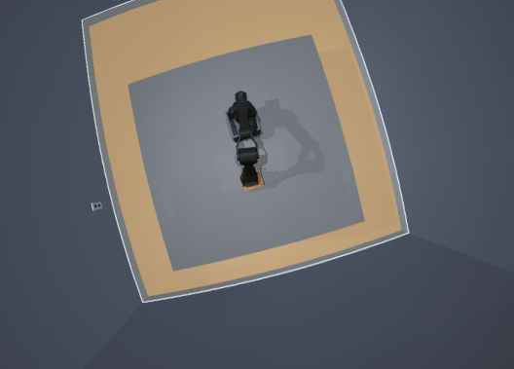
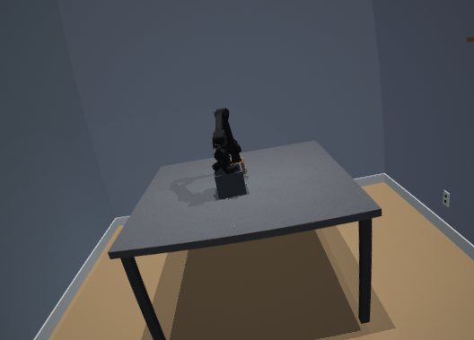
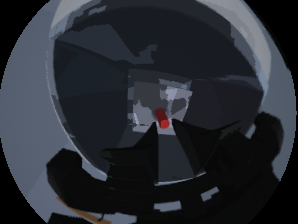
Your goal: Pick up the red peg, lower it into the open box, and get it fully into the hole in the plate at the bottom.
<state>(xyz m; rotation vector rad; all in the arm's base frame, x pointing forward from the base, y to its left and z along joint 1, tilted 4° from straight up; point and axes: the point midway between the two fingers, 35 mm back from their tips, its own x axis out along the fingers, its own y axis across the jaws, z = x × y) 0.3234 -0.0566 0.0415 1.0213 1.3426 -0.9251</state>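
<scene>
The red peg lies 10 mm ahead of my gripper tip, 10 mm to the right of it and 20 mm below it. Also, from my gripper tip: plate 10 mm ahead, 10 mm to the right, 30 mm below.
</scene>
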